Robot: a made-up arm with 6 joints. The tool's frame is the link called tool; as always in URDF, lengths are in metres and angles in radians. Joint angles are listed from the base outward.
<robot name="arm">
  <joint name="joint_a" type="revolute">
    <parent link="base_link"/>
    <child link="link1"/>
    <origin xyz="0 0 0.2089" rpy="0 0 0"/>
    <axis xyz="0 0 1"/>
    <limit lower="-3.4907" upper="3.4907"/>
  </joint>
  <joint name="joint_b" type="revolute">
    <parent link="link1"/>
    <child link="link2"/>
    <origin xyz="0 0 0" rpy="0 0 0"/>
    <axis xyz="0 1 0"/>
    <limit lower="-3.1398" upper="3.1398"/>
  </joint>
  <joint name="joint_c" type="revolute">
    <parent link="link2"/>
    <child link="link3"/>
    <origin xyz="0 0 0.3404" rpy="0 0 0"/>
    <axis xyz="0 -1 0"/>
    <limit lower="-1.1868" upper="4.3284"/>
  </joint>
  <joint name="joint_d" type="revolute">
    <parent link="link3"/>
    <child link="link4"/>
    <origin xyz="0 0 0" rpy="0 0 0"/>
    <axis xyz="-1 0 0"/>
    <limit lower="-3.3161" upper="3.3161"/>
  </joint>
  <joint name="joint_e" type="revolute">
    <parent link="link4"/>
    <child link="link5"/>
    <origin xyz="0.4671 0 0" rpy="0 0 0"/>
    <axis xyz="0 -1 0"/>
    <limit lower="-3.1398" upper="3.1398"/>
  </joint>
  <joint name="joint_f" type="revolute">
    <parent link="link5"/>
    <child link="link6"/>
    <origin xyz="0 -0.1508 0" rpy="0 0 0"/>
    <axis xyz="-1 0 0"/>
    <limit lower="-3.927" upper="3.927"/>
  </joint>
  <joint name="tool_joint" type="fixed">
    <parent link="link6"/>
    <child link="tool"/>
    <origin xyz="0 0 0" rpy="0 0 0"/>
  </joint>
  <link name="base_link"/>
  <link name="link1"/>
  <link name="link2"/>
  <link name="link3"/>
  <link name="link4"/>
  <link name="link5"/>
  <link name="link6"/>
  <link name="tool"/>
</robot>
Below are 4 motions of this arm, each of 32 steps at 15 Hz.
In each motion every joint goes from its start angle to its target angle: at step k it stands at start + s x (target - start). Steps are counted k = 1, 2, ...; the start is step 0. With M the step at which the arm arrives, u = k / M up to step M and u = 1 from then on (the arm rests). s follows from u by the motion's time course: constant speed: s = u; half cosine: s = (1 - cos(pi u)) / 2; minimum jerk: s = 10 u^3 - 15 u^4 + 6 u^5.
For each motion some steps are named. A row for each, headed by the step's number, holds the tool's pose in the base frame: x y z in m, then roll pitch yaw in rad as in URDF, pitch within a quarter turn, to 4 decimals.
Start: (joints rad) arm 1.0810 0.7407 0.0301 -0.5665 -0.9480 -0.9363
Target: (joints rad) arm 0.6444 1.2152 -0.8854 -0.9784 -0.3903 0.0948
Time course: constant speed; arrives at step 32
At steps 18, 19, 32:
18: 0.2234 0.0901 -0.0835 -2.8874 0.9888 3.0950
19: 0.2106 0.0739 -0.0843 -2.8628 0.9775 3.1151
32: 0.0307 -0.0823 -0.0124 -2.6180 0.7624 -2.9488

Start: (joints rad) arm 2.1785 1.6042 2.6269 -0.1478 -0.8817 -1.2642
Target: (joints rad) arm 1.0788 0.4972 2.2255 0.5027 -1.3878 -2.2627
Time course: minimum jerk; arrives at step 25
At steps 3, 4, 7, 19, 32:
3: -0.2095 0.5792 0.5934 1.3501 -0.1477 2.2713
4: -0.1948 0.5780 0.6039 1.3603 -0.1505 2.2440
7: -0.1070 0.5596 0.6659 1.4274 -0.1691 2.0752
19: 0.1585 0.0272 0.9490 2.2108 -0.3129 0.7283
32: 0.1247 -0.0471 0.9580 2.3424 -0.3203 0.5562

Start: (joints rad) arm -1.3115 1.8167 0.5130 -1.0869 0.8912 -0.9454
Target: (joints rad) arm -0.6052 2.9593 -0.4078 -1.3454 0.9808 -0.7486
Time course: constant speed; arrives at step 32
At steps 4, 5, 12, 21, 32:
4: 0.0007 -0.1950 -0.3884 0.9313 0.6644 -2.3359
5: -0.0067 -0.1617 -0.3901 0.8500 0.6883 -2.3690
12: -0.0908 0.0433 -0.3443 0.2190 0.7377 -2.6562
21: -0.2301 0.1904 -0.1671 -0.4999 0.5157 -2.8939
32: -0.3158 0.1775 0.1218 -1.1347 0.0566 -2.8005

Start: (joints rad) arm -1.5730 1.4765 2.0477 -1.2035 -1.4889 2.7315
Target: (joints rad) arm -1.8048 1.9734 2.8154 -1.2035 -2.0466 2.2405
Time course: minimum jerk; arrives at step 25
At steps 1, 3, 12, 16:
1: -0.0560 -0.8078 0.3751 -1.7830 0.2599 -0.2770
3: -0.0586 -0.8073 0.3745 -1.7783 0.2634 -0.2747
12: -0.1396 -0.7753 0.3546 -1.6173 0.3937 -0.2097
16: -0.1862 -0.7385 0.3414 -1.5044 0.4925 -0.1773

